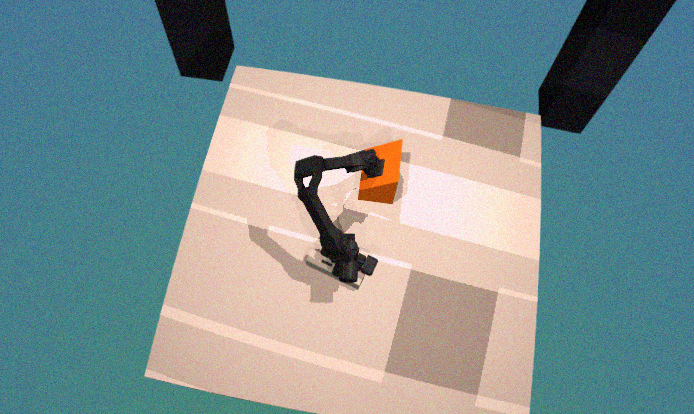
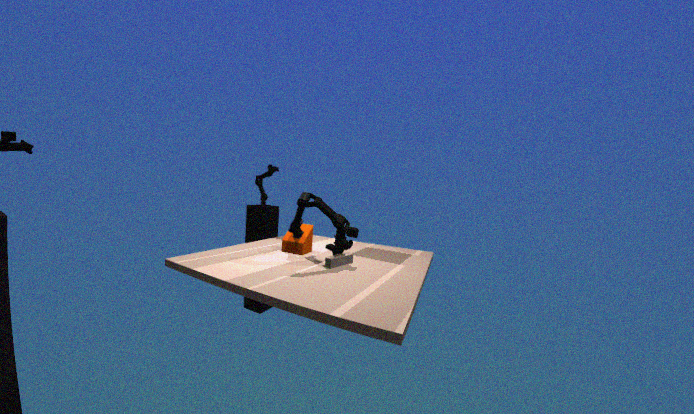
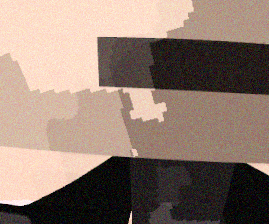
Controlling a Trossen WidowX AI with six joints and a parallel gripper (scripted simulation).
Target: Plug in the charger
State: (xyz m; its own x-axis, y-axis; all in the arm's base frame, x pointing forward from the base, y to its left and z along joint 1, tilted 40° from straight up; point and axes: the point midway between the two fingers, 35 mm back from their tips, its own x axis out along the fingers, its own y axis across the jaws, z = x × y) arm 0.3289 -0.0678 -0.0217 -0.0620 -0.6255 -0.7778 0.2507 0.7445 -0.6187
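Right now my gripper tip is 2 cm short of the two-prong charger and 1 cm below it.
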